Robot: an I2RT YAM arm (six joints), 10 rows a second.
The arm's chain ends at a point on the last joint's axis. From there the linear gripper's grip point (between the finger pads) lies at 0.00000 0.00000 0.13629 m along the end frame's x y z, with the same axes.
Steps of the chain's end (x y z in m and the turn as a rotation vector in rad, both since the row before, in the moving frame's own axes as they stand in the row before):
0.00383 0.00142 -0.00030 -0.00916 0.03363 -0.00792
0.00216 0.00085 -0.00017 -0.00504 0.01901 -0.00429
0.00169 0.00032 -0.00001 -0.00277 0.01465 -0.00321
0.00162 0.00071 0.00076 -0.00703 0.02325 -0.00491
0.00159 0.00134 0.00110 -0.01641 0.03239 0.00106
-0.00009 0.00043 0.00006 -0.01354 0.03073 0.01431
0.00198 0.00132 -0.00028 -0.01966 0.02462 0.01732
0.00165 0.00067 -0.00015 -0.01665 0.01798 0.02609
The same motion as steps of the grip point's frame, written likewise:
0.00842 0.00265 -0.00038 -0.00916 0.03363 -0.00792
0.00475 0.00153 -0.00020 -0.00504 0.01901 -0.00429
0.00369 0.00069 -0.00003 -0.00277 0.01465 -0.00321
0.00479 0.00166 0.00072 -0.00703 0.02325 -0.00491
0.00600 0.00358 0.00101 -0.01641 0.03239 0.00106
0.00408 0.00230 -0.00002 -0.01354 0.03073 0.01431
0.00531 0.00403 -0.00035 -0.01966 0.02462 0.01732
0.00407 0.00297 -0.00019 -0.01665 0.01798 0.02609

